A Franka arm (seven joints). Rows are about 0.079 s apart.
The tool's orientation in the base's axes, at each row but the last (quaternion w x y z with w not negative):
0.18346, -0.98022, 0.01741, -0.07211
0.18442, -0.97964, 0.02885, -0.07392
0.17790, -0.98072, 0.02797, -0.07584
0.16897, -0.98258, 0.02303, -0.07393
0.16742, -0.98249, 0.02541, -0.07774
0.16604, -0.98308, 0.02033, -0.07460
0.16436, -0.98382, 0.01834, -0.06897
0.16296, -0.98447, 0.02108, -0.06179
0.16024, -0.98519, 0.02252, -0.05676
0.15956, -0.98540, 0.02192, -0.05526
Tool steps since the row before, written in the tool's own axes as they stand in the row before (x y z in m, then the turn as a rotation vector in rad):
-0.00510, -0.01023, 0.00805, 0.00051, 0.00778, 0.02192
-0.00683, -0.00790, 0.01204, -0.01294, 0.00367, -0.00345
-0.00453, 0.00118, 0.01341, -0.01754, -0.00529, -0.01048
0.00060, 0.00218, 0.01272, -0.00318, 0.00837, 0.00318
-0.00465, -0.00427, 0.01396, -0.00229, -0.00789, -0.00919
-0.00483, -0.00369, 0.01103, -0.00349, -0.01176, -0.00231
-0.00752, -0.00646, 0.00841, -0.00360, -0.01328, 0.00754
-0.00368, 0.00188, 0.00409, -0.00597, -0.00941, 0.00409
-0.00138, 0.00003, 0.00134, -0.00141, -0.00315, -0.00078
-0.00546, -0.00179, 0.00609, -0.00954, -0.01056, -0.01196
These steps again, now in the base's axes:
-0.00378, 0.01272, -0.00441, 0.00368, 0.00055, -0.02297
-0.00464, 0.01222, -0.00912, -0.01342, -0.00356, 0.00010
-0.00238, 0.00389, -0.01345, -0.01883, 0.00277, 0.00913
0.00250, 0.00209, -0.01250, -0.00282, -0.00661, -0.00621
-0.00223, 0.00892, -0.01226, -0.00355, 0.00462, 0.01086
-0.00302, 0.00736, -0.00976, -0.00362, 0.01058, 0.00554
-0.00616, 0.00925, -0.00675, -0.00232, 0.01518, -0.00320
-0.00316, -0.00025, -0.00487, -0.00519, 0.01057, -0.00148
-0.00121, 0.00048, -0.00142, -0.00141, 0.00283, 0.00159
-0.00467, 0.00393, -0.00573, -0.01059, 0.00686, 0.01365

